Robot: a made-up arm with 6 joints. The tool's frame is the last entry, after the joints.
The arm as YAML. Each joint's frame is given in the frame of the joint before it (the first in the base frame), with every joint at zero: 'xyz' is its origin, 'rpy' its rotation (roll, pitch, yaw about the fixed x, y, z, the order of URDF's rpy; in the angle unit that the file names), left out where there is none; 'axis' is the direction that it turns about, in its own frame. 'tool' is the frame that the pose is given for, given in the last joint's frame.
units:
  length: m
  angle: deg
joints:
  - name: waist
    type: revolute
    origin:
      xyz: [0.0, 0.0, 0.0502]
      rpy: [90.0, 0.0, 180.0]
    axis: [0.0, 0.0, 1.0]
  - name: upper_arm
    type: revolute
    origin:
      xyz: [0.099, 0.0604, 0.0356]
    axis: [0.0, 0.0, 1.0]
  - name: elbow
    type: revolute
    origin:
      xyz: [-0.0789, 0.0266, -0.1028]
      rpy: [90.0, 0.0, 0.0]
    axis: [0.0, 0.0, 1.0]
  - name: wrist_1
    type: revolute
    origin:
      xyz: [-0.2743, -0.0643, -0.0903]
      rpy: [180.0, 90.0, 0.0]
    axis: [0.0, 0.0, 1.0]
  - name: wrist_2
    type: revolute
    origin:
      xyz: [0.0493, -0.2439, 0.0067]
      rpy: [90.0, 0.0, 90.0]
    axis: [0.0, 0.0, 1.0]
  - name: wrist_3
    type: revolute
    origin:
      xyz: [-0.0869, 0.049, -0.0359]
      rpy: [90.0, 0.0, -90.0]
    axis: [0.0, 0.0, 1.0]
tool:
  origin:
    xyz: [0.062, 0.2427, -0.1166]
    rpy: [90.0, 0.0, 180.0]
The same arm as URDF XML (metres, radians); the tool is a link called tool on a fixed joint. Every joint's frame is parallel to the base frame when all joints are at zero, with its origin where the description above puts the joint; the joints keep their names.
<robot name="arm">
<link name="base"/>
<link name="link1"/>
<link name="link2"/>
<link name="link3"/>
<link name="link4"/>
<link name="link5"/>
<link name="link6"/>
<link name="tool"/>
<joint name="waist" type="continuous"><parent link="base"/><child link="link1"/><origin xyz="0 0 0.0502" rpy="0 0 0"/><axis xyz="0 1 0"/></joint>
<joint name="upper_arm" type="continuous"><parent link="link1"/><child link="link2"/><origin xyz="-0.099 0.0356 0.0604" rpy="0 0 0"/><axis xyz="0 1 0"/></joint>
<joint name="elbow" type="continuous"><parent link="link2"/><child link="link3"/><origin xyz="0.0789 -0.1028 0.0266" rpy="0 0 0"/><axis xyz="0 0 -1"/></joint>
<joint name="wrist_1" type="continuous"><parent link="link3"/><child link="link4"/><origin xyz="0.2743 -0.0643 0.0903" rpy="0 0 0"/><axis xyz="1 0 0"/></joint>
<joint name="wrist_2" type="continuous"><parent link="link4"/><child link="link5"/><origin xyz="0.0067 0.2439 0.0493" rpy="0 0 0"/><axis xyz="0 0 1"/></joint>
<joint name="wrist_3" type="continuous"><parent link="link5"/><child link="link6"/><origin xyz="0.049 0.0869 -0.0359" rpy="0 0 0"/><axis xyz="0 1 0"/></joint>
<joint name="tool_joint" type="fixed"><parent link="link6"/><child link="tool"/><origin xyz="-0.062 -0.1166 0.2427" rpy="0 0 0"/></joint>
</robot>

